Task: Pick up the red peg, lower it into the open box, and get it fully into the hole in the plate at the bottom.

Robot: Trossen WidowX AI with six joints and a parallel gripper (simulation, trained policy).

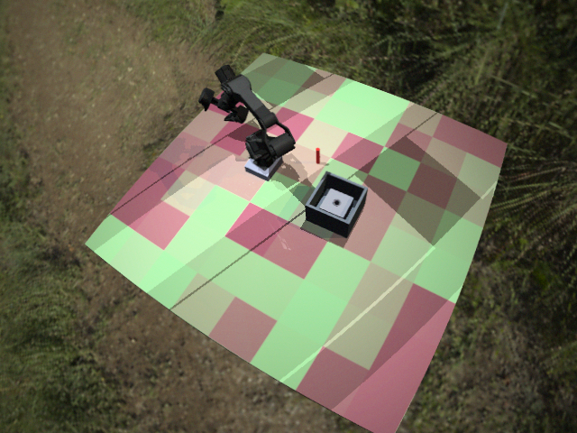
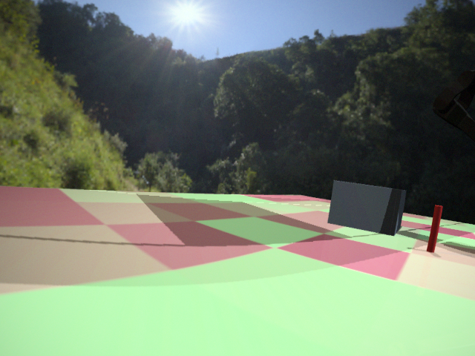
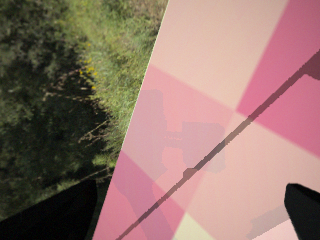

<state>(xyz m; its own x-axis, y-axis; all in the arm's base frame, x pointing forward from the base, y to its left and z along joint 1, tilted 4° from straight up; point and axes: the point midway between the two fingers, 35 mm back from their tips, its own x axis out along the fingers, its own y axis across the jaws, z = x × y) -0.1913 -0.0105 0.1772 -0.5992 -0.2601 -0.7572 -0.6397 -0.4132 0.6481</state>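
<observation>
Right now my gripper tip is 350 mm short of the red peg, 170 mm to the right of it and 150 mm above it. The rest, counted from my gripper tip: plate: 540 mm ahead, 150 mm below, 40 mm to the left; grey box: 540 mm ahead, 160 mm below, 40 mm to the left.
</observation>
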